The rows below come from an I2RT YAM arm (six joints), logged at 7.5 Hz.
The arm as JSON. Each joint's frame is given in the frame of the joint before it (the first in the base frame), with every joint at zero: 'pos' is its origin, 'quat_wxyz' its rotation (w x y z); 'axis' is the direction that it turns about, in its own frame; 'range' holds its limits. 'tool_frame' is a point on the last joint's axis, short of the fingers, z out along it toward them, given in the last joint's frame.
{
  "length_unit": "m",
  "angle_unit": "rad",
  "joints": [
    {
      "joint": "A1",
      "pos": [
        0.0,
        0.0,
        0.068
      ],
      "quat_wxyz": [
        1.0,
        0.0,
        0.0,
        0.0
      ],
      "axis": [
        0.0,
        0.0,
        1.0
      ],
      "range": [
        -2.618,
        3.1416
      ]
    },
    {
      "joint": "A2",
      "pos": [
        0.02,
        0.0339,
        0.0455
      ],
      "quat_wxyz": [
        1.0,
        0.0,
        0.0,
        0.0
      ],
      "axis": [
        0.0,
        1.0,
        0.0
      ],
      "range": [
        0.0,
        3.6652
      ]
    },
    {
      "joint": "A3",
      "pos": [
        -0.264,
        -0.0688,
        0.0
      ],
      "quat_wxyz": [
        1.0,
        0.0,
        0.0,
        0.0
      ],
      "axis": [
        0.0,
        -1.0,
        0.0
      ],
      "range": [
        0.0,
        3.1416
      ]
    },
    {
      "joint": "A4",
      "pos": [
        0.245,
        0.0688,
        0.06
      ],
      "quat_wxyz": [
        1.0,
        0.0,
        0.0,
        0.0
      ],
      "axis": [
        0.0,
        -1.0,
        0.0
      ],
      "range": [
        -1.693,
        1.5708
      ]
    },
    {
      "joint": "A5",
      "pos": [
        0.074,
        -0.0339,
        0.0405
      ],
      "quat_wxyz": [
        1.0,
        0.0,
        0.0,
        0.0
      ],
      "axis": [
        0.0,
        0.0,
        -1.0
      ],
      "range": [
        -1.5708,
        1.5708
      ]
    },
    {
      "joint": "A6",
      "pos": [
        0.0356,
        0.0,
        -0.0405
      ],
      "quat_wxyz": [
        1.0,
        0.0,
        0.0,
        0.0
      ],
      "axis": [
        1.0,
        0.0,
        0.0
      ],
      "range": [
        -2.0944,
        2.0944
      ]
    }
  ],
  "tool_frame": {
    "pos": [
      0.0,
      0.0,
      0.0
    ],
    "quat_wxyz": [
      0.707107,
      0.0,
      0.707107,
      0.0
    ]
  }
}
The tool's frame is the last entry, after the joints.
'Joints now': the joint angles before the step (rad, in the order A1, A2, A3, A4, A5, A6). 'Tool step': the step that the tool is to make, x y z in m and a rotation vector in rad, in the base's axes. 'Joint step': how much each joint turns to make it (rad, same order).
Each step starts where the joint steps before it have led.
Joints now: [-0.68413, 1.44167, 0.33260, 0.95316, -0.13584, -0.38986]
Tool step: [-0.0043, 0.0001, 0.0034, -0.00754, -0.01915, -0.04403]
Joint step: [-0.00518, -0.02405, -0.01158, 0.00852, 0.03752, 0.01195]
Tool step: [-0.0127, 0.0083, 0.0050, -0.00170, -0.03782, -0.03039]
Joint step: [-0.00344, -0.08543, -0.05061, -0.00236, 0.02407, 0.02592]
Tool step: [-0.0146, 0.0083, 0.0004, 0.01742, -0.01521, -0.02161]
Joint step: [-0.01211, -0.09507, -0.05377, -0.03917, 0.00712, 0.02402]
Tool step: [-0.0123, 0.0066, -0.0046, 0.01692, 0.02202, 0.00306]
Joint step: [-0.01761, -0.07646, -0.04473, -0.05976, -0.02035, -0.00398]
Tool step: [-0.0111, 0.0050, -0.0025, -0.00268, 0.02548, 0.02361]
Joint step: [-0.02678, -0.08012, -0.03329, -0.06681, -0.04728, -0.02602]
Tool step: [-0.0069, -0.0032, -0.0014, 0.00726, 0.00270, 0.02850]
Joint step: [-0.05066, -0.01524, -0.00815, -0.01564, -0.07874, -0.00890]
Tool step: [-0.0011, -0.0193, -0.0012, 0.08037, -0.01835, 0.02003]
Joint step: [-0.08862, 0.09370, 0.04822, 0.01076, -0.11861, 0.04908]
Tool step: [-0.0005, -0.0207, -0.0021, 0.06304, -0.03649, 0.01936]
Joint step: [-0.07649, 0.11509, 0.04902, 0.05667, -0.10708, 0.05078]
